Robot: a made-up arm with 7 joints. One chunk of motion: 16 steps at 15 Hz.
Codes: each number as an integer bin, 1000 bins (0 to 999) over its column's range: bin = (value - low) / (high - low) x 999, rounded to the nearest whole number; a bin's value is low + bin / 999 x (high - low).
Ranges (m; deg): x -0.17..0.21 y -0.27..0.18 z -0.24..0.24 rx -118..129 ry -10..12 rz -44..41
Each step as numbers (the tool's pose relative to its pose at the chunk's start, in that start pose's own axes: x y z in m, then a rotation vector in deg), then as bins.
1 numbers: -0.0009 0.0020 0.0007 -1.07 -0.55 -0.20
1 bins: 445 604 501 473 429 515
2 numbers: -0.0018 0.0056 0.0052 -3.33 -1.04 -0.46
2 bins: 442 612 510 464 407 512
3 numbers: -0.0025 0.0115 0.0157 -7.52 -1.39 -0.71
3 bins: 440 625 532 447 391 509
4 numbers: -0.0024 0.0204 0.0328 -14.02 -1.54 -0.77
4 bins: 441 645 568 421 384 508
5 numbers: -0.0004 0.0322 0.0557 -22.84 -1.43 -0.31
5 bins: 446 671 615 385 389 513
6 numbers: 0.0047 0.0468 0.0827 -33.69 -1.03 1.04
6 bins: 459 703 672 341 407 529
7 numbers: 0.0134 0.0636 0.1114 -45.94 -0.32 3.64
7 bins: 482 741 731 291 440 560
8 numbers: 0.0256 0.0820 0.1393 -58.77 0.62 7.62
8 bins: 514 781 789 240 482 607
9 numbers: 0.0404 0.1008 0.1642 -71.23 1.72 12.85
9 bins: 553 823 841 189 532 668
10 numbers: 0.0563 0.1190 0.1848 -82.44 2.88 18.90
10 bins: 595 864 884 144 585 739
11 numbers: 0.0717 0.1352 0.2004 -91.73 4.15 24.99
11 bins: 635 900 917 106 643 811
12 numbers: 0.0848 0.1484 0.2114 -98.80 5.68 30.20
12 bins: 670 929 939 78 712 872
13 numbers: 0.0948 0.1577 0.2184 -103.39 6.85 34.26
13 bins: 696 949 954 59 765 920
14 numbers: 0.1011 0.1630 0.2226 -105.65 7.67 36.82
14 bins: 713 961 963 50 802 950
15 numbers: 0.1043 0.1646 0.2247 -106.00 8.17 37.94
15 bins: 721 965 967 49 825 963
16 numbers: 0.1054 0.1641 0.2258 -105.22 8.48 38.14
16 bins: 724 964 969 52 839 965
